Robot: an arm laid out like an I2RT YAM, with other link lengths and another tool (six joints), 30 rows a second.
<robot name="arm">
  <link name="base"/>
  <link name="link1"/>
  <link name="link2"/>
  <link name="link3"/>
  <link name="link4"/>
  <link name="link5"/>
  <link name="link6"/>
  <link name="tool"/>
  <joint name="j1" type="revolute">
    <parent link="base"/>
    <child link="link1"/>
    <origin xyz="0 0 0.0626" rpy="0 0 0"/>
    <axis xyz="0 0 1"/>
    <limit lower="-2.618" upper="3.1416"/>
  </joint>
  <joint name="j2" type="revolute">
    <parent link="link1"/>
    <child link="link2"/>
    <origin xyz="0.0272 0.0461 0.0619" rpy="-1.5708 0 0"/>
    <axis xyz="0 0 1"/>
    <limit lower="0" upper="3.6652"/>
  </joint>
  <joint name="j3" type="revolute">
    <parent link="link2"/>
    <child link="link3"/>
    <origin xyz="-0.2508 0 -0.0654" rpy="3.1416 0 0"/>
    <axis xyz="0 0 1"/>
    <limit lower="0" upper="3.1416"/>
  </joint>
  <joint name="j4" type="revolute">
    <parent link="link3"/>
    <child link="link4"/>
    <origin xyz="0.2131 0.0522 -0.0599" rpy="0 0 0"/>
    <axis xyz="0 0 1"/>
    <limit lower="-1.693" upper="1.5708"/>
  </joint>
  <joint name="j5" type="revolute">
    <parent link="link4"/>
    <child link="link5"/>
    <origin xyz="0.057 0.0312 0.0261" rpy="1.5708 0 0"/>
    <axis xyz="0 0 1"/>
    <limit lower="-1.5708" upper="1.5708"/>
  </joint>
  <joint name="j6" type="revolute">
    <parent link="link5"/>
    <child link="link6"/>
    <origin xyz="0.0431 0 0.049" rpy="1.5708 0 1.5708"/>
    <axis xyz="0 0 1"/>
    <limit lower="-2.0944" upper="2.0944"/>
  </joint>
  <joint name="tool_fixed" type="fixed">
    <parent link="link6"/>
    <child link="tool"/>
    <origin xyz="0.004 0.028 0.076" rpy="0 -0.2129 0.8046"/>
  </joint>
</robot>
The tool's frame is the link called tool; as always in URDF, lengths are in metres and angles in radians.
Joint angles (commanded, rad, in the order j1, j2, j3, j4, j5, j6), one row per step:
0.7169, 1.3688, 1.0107, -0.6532, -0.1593, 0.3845
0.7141, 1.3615, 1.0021, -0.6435, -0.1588, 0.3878
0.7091, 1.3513, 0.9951, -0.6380, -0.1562, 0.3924
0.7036, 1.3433, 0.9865, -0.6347, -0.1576, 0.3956
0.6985, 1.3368, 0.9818, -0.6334, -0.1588, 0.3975
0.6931, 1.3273, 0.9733, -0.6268, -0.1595, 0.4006
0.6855, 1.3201, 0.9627, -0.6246, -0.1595, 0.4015
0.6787, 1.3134, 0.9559, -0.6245, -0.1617, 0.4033
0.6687, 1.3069, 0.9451, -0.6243, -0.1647, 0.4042
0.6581, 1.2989, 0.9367, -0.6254, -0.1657, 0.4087
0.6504, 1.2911, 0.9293, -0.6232, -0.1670, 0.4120
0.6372, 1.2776, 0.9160, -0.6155, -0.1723, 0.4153
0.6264, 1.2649, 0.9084, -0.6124, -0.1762, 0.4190
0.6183, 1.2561, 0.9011, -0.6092, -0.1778, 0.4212
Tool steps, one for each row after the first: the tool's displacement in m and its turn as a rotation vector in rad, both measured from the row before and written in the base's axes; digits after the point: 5 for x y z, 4 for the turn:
0.00024, -0.00067, -0.00019, 0.0062, -0.0051, -0.0058
0.00041, -0.00152, 0.00062, 0.0054, -0.0059, -0.0102
-0.00027, -0.00169, -0.00037, 0.0036, 0.0002, -0.0074
0.00006, -0.00134, 0.00024, 0.0034, -0.0008, -0.0060
0.00014, -0.00139, 0.00014, 0.0063, -0.0040, -0.0076
-0.00018, -0.00250, -0.00125, -0.0005, 0.0014, -0.0083
-0.00023, -0.00190, -0.00038, 0.0020, 0.0020, -0.0071
-0.00032, -0.00283, -0.00152, -0.0003, 0.0052, -0.0091
0.00001, -0.00287, -0.00065, 0.0012, 0.0038, -0.0138
0.00007, -0.00192, -0.00024, 0.0035, 0.0001, -0.0097
0.00029, -0.00275, -0.00030, 0.0094, -0.0021, -0.0130
0.00025, -0.00223, 0.00079, 0.0087, -0.0030, -0.0116
0.00018, -0.00186, 0.00000, 0.0046, -0.0020, -0.0090

